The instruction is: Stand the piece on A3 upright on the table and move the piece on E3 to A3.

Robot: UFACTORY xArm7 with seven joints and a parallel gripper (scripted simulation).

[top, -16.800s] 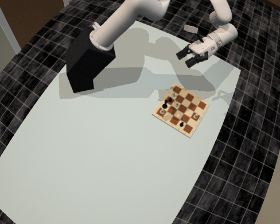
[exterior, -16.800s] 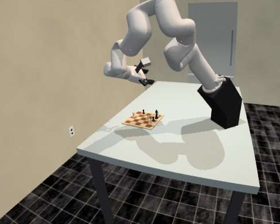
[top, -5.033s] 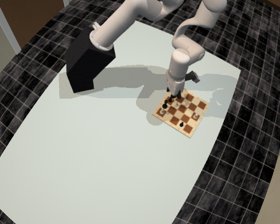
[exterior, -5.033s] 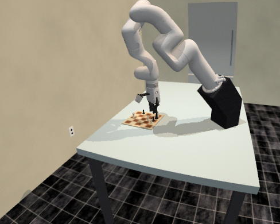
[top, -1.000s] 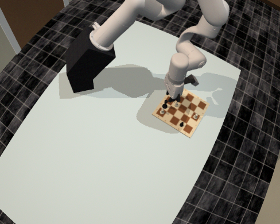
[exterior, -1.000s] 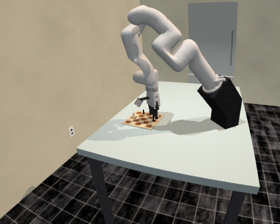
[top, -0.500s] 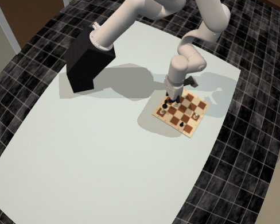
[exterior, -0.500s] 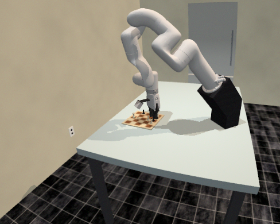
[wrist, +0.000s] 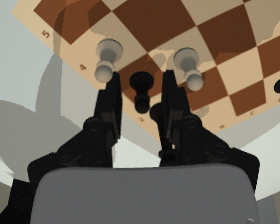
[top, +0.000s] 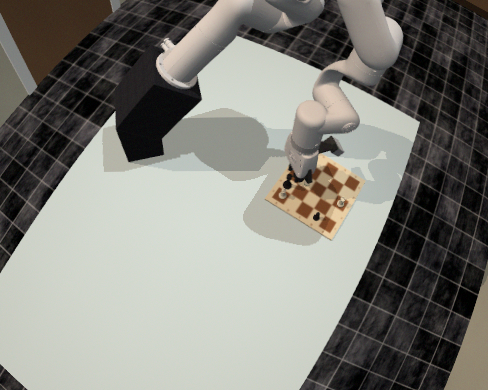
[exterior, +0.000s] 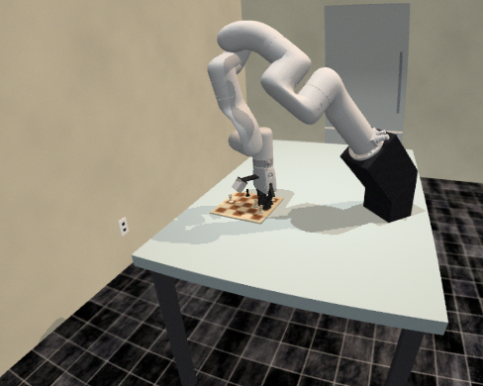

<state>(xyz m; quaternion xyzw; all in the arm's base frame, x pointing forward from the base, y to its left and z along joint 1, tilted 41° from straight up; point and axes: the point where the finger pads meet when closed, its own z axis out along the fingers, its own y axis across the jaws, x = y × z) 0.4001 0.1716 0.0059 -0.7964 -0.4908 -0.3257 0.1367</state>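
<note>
Now: the tall black piece 1 cm ahead of my hand, 4 cm to the right of it and 1 cm above it. Round my hand: white piece: 15 cm ahead, 4 cm to the left, 1 cm below; chessboard: 7 cm ahead, 2 cm to the left, 3 cm below.
</note>
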